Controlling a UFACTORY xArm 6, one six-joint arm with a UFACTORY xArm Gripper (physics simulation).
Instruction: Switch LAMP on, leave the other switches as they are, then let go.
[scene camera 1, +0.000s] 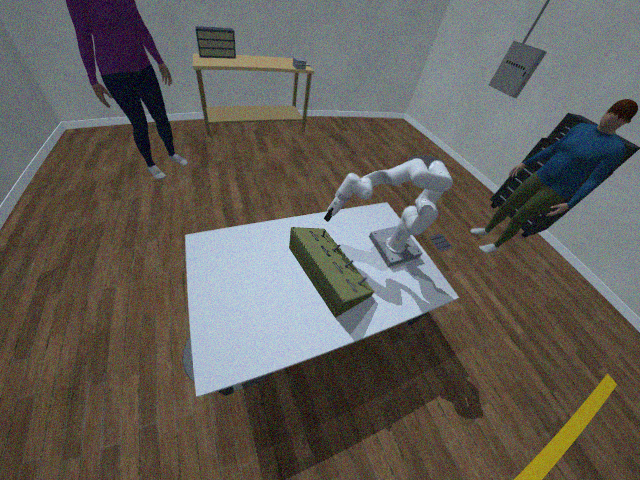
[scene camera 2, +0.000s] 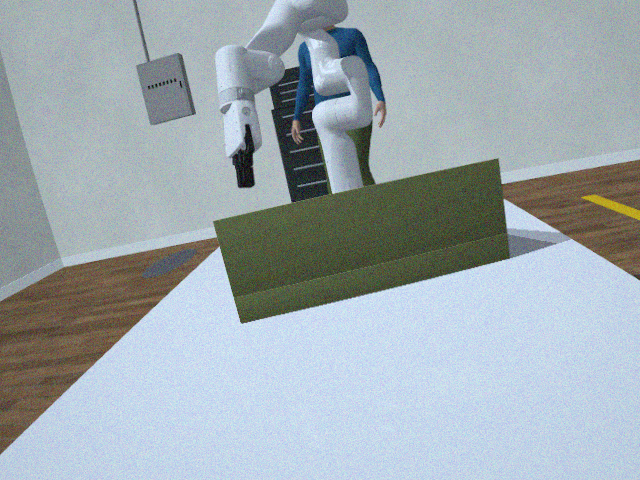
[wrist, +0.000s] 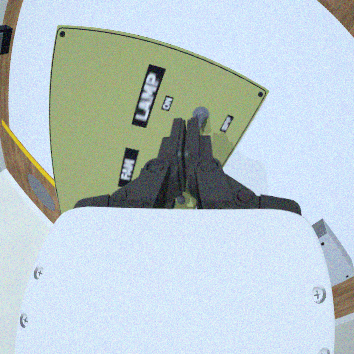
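Note:
Olive switch panel (scene camera 2: 321, 250), also (scene camera 1: 339, 285), (wrist: 112, 96). My gripper (scene camera 2: 246, 186), also (wrist: 187, 135).

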